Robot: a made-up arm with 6 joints.
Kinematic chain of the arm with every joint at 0, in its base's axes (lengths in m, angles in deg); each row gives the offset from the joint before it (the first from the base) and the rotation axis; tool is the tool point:
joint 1: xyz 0 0 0.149 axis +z
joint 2: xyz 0 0 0 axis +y
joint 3: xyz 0 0 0.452 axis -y
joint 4: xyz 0 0 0 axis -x
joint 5: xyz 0.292 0 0 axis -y
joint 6: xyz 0 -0.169 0 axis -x
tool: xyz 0 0 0
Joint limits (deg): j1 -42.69..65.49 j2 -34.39..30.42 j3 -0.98..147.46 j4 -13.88..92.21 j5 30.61..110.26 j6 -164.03..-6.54
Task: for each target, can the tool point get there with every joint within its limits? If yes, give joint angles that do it. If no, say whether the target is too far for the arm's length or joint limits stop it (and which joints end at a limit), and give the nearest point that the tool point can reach.
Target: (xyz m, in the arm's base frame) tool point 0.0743 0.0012 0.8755
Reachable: yes | joints 37.47 -14.10 16.20 74.82 101.47 -49.47
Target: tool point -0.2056 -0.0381 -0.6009
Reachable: no: joint limits stop it (at a limit: joint 2, joint 3) | nearest point -0.5326 -0.0987 0.3437 | short by 1.001 m
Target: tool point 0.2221 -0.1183 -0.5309
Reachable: no: joint limits stop it (at a limit: joint 2, joint 3, joint 4) | nearest point 0.4285 -0.2283 0.3520 | short by 0.913 m
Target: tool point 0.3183 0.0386 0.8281
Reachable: yes | joints 33.42 12.02 45.77 32.15 61.01 -125.75
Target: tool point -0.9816 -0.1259 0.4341
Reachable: no: too far | nearest point -0.5855 -0.0751 0.4819 | short by 0.402 m
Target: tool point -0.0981 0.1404 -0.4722
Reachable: no: joint limits stop it (at a limit: joint 1, joint 2, joint 3) | nearest point -0.3939 0.3719 0.3438 | short by 0.898 m
